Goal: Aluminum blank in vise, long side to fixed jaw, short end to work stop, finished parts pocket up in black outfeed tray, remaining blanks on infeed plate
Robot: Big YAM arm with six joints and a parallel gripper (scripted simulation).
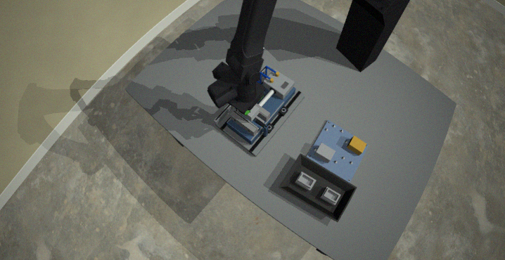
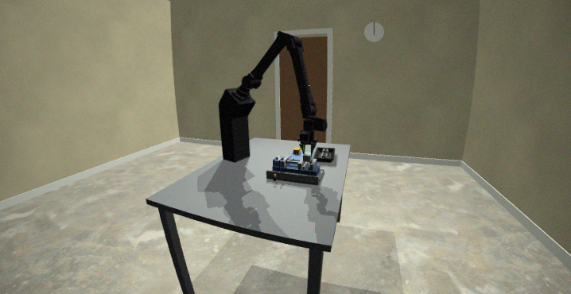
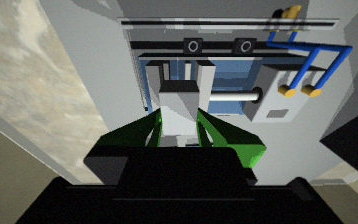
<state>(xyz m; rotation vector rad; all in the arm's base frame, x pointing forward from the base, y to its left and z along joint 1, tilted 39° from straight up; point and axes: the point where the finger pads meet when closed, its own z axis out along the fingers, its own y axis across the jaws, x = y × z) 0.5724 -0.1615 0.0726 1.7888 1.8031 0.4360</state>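
Right now the moving jaw is 4 cm behind my hand, 1 cm to the left of it and 6 cm below it. Also, from my hand: blue infeed plate 10 cm behind, 33 cm to the left, 14 cm below; then fixed jaw 3 cm ahead, 6 cm below; then white rod 9 cm behind, 1 cm to the left, 6 cm below.
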